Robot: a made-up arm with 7 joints.
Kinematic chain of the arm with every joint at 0, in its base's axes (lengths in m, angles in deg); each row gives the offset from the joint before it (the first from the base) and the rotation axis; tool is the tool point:
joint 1: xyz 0 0 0.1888 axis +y
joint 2: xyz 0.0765 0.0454 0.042 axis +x
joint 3: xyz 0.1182 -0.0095 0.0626 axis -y
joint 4: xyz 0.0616 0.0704 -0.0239 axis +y
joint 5: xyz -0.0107 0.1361 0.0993 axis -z
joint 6: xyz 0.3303 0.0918 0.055 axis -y
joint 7: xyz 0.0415 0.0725 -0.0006 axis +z
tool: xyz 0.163 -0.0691 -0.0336
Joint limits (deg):
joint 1: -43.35..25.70
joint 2: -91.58..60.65
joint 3: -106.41..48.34
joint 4: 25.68..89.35
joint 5: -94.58..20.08
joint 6: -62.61..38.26
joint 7: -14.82..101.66
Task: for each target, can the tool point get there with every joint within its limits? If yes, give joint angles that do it. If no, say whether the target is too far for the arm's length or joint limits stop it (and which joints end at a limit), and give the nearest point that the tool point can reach.
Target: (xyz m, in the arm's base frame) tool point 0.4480 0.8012 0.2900
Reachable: yes | joints 17.64 11.80 -7.88 80.89 -60.52 7.50 61.79
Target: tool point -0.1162 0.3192 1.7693
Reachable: no: too far | nearest point -0.0558 0.2051 1.1457 | short by 0.637 m
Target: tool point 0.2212 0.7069 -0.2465
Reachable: yes | joints 5.87 -55.75 19.20 44.12 -85.19 24.38 11.59
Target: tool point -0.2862 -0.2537 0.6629
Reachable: no: joint limits stop it (at a limit: joint 2, joint 4, joint 5, joint 6, joint 7) | nearest point -0.3603 -0.0780 0.7857 | short by 0.227 m
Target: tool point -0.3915 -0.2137 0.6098
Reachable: no: joint limits stop it (at a limit: joint 1, joint 2, joint 4, joint 5, joint 6, joint 7) | nearest point -0.4359 -0.0595 0.7113 | short by 0.190 m
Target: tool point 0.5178 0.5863 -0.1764
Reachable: yes | joints -24.36 -63.20 34.79 55.04 -55.95 12.00 74.58
